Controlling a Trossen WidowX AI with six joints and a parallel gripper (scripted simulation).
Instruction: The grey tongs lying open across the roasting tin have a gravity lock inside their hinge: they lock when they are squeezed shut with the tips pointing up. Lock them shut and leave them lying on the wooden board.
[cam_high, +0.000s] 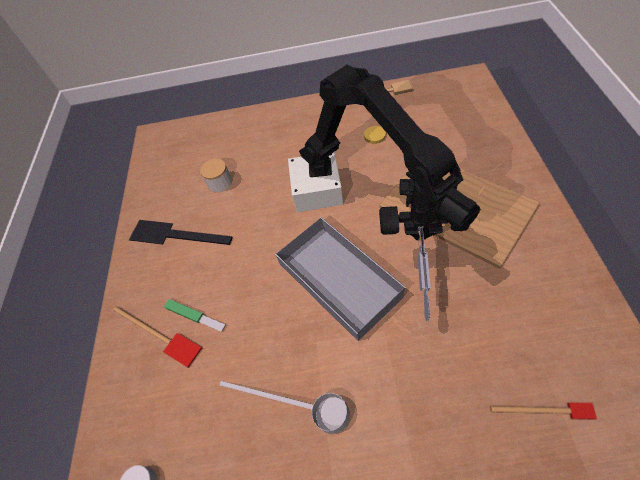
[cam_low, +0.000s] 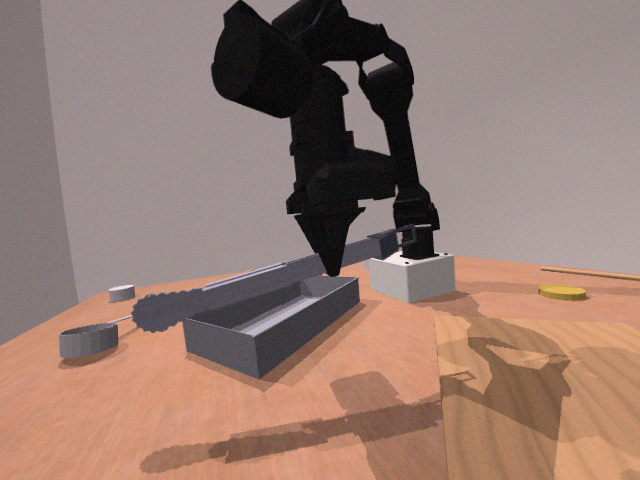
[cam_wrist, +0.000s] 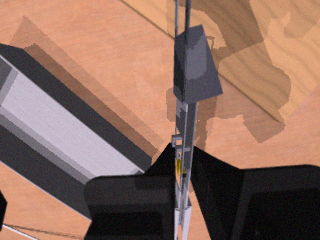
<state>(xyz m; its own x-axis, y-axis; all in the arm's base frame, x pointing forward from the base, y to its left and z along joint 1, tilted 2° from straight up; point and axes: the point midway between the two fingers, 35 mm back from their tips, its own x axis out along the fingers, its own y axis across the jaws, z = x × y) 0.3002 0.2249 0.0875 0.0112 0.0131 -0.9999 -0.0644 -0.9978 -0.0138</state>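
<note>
My gripper tip is now 17 cm past the wooden board, 15 cm to the right of it and 12 cm above it. Round my gripper tip: roasting tin: 20 cm to the right, 10 cm below, 2 cm ahead; green-handled tool: 57 cm to the right, 12 cm below, 9 cm ahead; yellow disc: 49 cm behind, 11 cm below, 5 cm to the right.
</note>
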